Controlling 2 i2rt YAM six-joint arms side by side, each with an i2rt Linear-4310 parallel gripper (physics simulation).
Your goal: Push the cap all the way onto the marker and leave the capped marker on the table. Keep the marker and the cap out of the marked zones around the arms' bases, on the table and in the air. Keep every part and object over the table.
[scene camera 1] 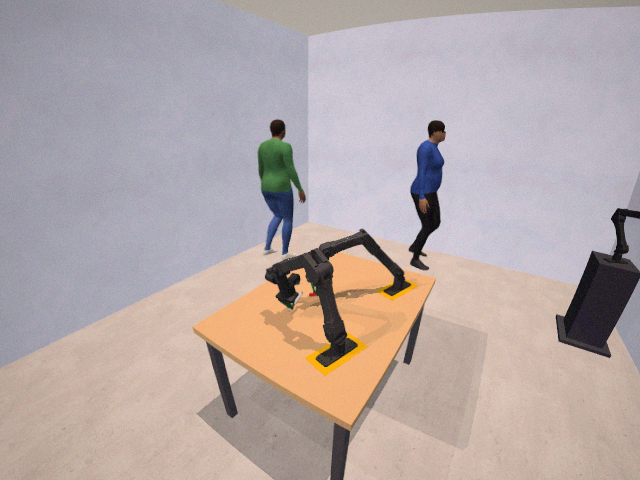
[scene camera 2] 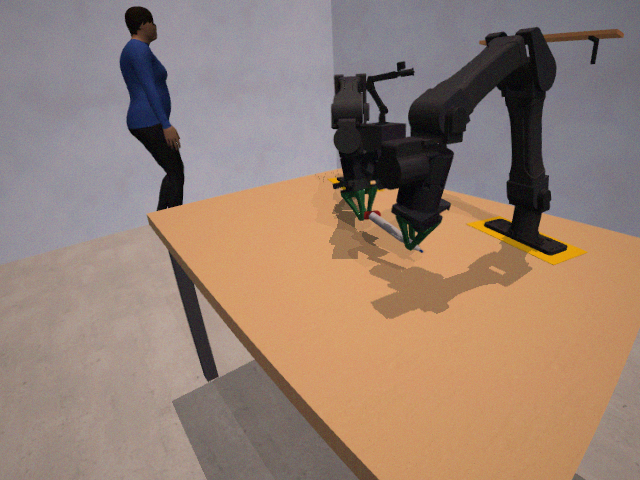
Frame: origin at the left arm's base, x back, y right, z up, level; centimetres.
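Seen in the pictures: left gripper, fingertip midpoint: (scene camera 1: 291, 308) (scene camera 2: 410, 247); right gripper, fingertip midpoint: (scene camera 1: 316, 295) (scene camera 2: 364, 219); left arm's base, origin of the base link: (scene camera 1: 337, 352) (scene camera 2: 522, 237); right arm's base, origin of the base link: (scene camera 1: 397, 288).
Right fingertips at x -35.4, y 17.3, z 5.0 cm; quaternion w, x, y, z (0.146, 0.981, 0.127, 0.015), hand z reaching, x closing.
Observation:
Pixels of each thing's top centre, then the offset from my right fingertips to it. Level surfaces: height alone.
- marker, middle of its top: (scene camera 2: 396, 219) (scene camera 1: 295, 296) dy -13.7, dx -0.3, dz +4.9 cm
- small red cap, middle of its top: (scene camera 2: 371, 208) (scene camera 1: 313, 291) dy -2.4, dx +0.5, dz +3.6 cm
- wooden table, its level: dz -5.0 cm
The marker (scene camera 1: 298, 298) (scene camera 2: 386, 225) has a whitish body and a small blue tip, and is held tilted above the table. My left gripper (scene camera 1: 291, 307) (scene camera 2: 410, 246) is shut on the marker near its blue-tipped end. The small red cap (scene camera 1: 312, 295) (scene camera 2: 376, 212) is between the green fingers of my right gripper (scene camera 1: 313, 292) (scene camera 2: 364, 217), which is shut on it. In scene camera 2 the marker's upper left end overlaps the cap. In scene camera 1 a gap shows between them. The fingers hide part of both.
The wooden table (scene camera 1: 268, 369) (scene camera 2: 289, 289) carries both arms. Yellow marked zones surround the left arm's base (scene camera 1: 325, 370) (scene camera 2: 555, 260) and the right arm's base (scene camera 1: 392, 298). A person in green (scene camera 1: 275, 165) and a person in blue (scene camera 1: 429, 165) (scene camera 2: 144, 85) stand beyond the table.

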